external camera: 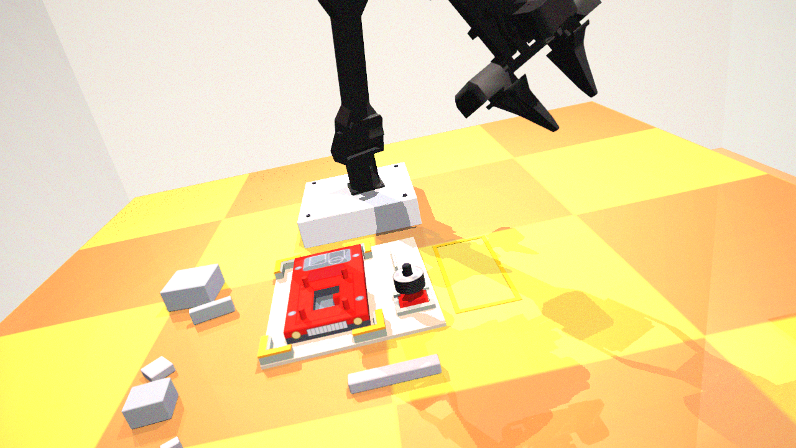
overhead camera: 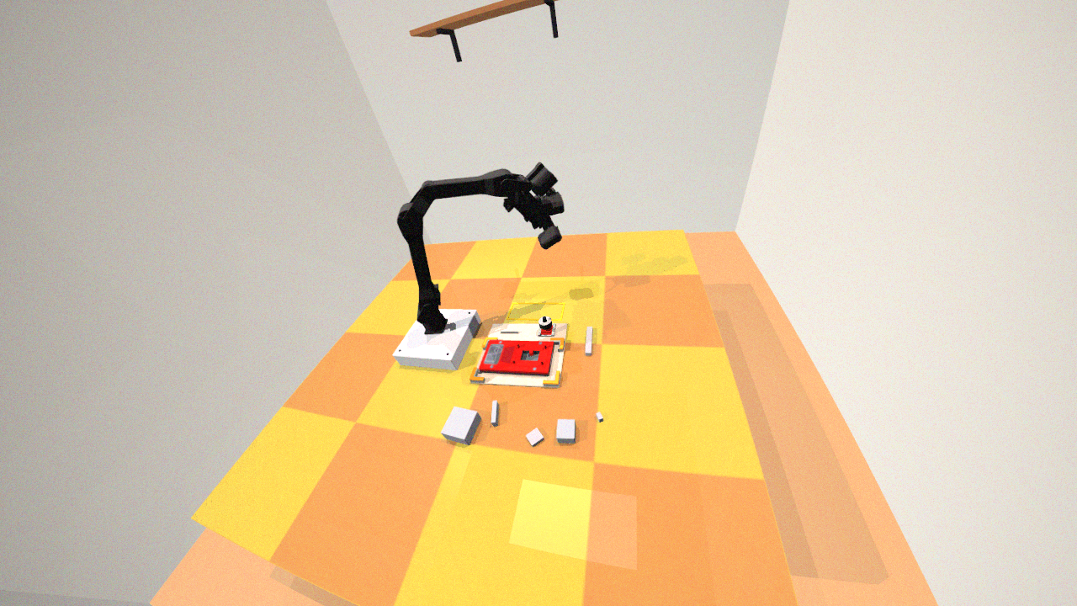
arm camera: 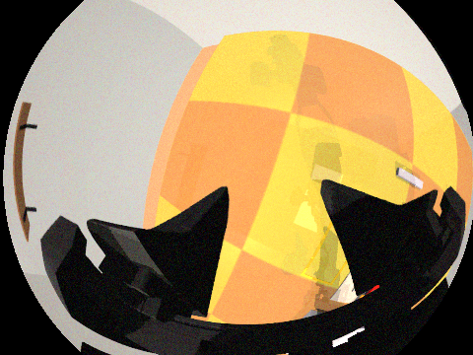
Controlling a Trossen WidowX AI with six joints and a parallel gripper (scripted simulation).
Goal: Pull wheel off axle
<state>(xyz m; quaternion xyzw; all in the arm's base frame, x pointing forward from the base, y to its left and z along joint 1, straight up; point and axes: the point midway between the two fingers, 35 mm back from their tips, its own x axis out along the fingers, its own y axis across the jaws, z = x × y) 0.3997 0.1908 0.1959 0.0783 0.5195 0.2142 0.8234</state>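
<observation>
Now: gripper tip 270 mm to the left of the long grey bar, 210 mm above it and 70 mm short of it.
</observation>
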